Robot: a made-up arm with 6 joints. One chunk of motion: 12 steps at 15 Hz.
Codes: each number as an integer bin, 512 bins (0 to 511) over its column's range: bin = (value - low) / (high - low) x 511, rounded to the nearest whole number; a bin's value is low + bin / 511 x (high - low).
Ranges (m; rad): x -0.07..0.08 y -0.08..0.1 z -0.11..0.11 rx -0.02..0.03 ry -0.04..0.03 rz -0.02..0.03
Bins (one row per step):
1: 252 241 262 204 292 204
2: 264 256 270 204 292 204
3: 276 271 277 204 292 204
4: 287 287 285 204 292 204
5: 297 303 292 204 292 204
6: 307 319 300 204 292 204
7: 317 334 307 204 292 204
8: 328 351 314 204 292 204
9: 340 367 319 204 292 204
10: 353 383 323 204 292 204
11: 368 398 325 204 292 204
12: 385 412 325 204 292 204
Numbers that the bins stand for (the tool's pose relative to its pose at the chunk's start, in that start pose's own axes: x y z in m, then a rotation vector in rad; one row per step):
1: 0.0040 0.0049 0.0028 0.0000 0.0000 0.0000
2: 0.0075 0.0102 0.0062 0.0000 0.0000 0.0000
3: 0.0110 0.0155 0.0093 0.0000 0.0000 0.0000
4: 0.0142 0.0211 0.0127 0.0000 0.0000 0.0000
5: 0.0172 0.0267 0.0157 0.0000 0.0000 0.0000
6: 0.0201 0.0324 0.0192 0.0000 0.0000 0.0000
7: 0.0231 0.0377 0.0222 0.0000 0.0000 0.0000
8: 0.0263 0.0436 0.0252 0.0000 0.0000 0.0000
9: 0.0298 0.0493 0.0273 0.0000 0.0000 0.0000
10: 0.0336 0.0549 0.0291 0.0000 0.0000 0.0000
11: 0.0380 0.0602 0.0299 0.0000 0.0000 0.0000
12: 0.0430 0.0651 0.0299 0.0000 0.0000 0.0000

